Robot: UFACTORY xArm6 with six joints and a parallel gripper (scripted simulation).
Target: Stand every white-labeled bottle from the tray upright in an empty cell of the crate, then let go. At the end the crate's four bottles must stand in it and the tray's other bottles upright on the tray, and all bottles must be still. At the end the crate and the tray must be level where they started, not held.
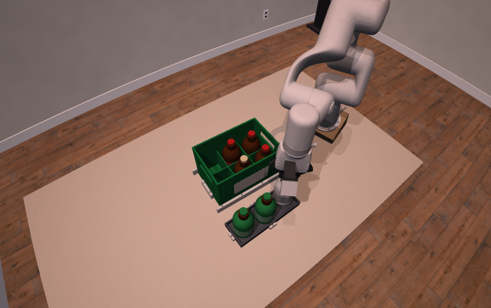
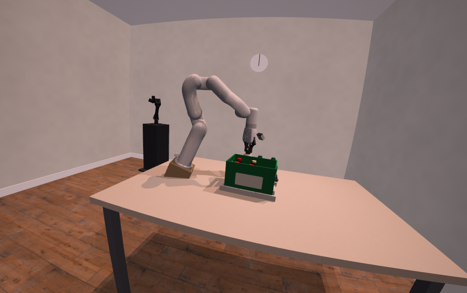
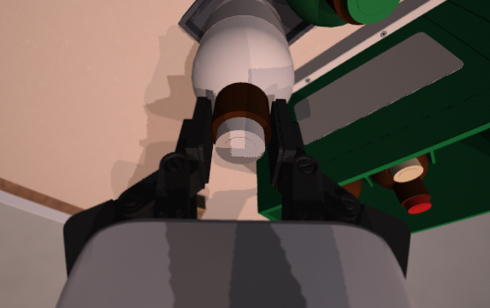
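Right now the white-labeled bottle is 70 mm below my hand. Also, from my hand: tray 180 mm below, 90 mm ahead, 10 mm to the left; then crate 190 mm to the right, 110 mm below, 80 mm ahead.
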